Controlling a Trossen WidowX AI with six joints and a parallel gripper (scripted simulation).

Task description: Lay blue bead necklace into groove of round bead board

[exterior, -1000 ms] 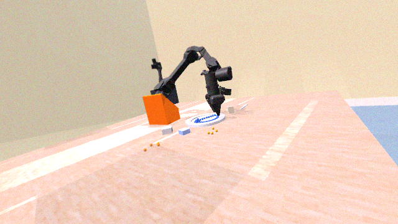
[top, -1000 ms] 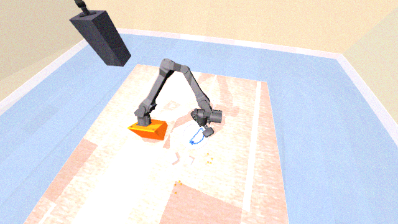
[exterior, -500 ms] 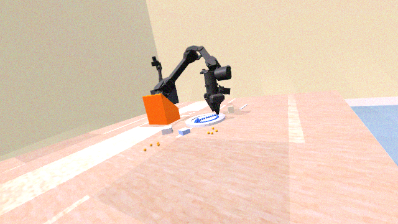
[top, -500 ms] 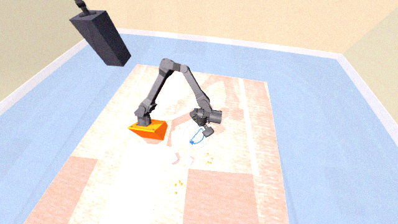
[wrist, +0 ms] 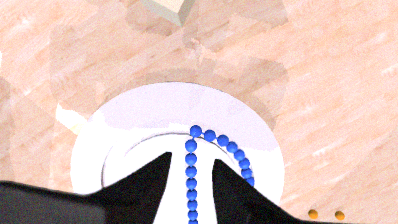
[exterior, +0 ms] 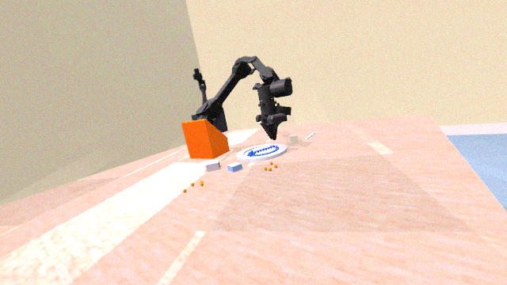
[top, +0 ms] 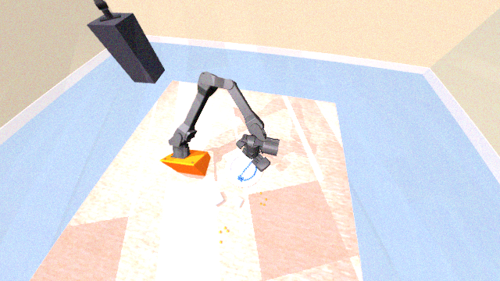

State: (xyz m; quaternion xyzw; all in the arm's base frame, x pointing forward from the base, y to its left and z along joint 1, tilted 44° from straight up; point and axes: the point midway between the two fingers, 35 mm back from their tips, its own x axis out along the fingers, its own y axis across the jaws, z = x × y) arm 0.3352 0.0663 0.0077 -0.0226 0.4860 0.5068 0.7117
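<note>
My gripper tip is 40 mm past the round white bead board, 40 mm to the left of it and 40 mm above it. The rest, counted from my gripper tip: white stick: 80 mm ahead, 220 mm to the left, 40 mm below; light blue cube: 50 mm behind, 210 mm to the right, 40 mm below; beige cube: 40 mm ahead, 100 mm to the left, 30 mm below.
</note>
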